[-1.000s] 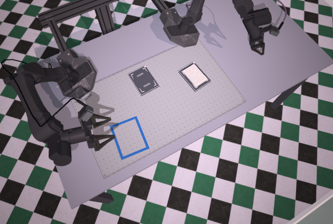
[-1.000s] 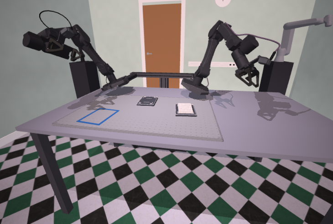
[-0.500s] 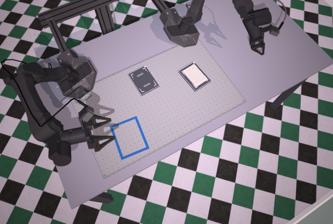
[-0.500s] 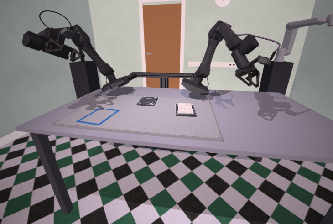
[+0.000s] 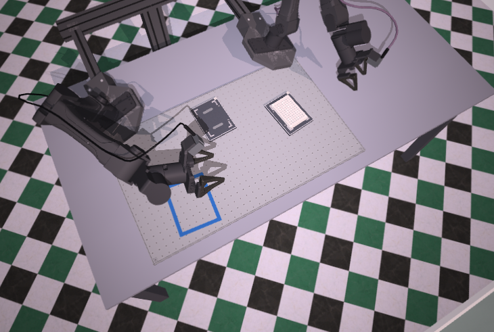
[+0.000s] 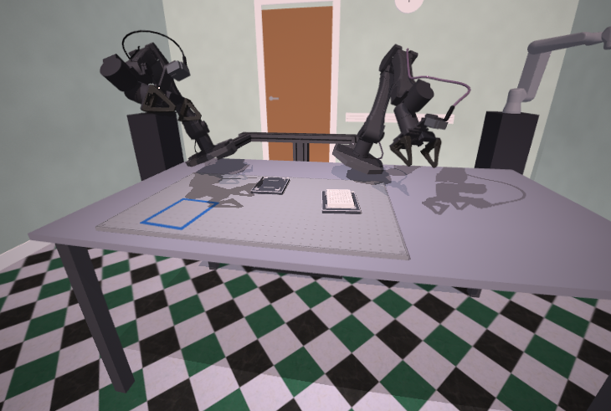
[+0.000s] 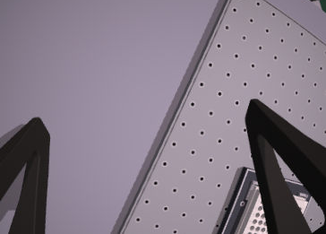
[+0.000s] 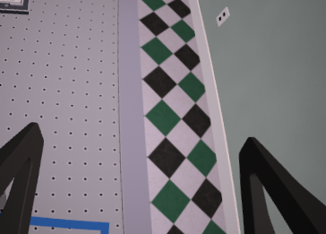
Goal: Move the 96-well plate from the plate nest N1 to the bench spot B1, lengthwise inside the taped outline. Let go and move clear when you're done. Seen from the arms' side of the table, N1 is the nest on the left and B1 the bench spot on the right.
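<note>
Right now the white 96-well plate is 23 cm to the right of my left hand, 15 cm below it and 8 cm behind it.
</note>
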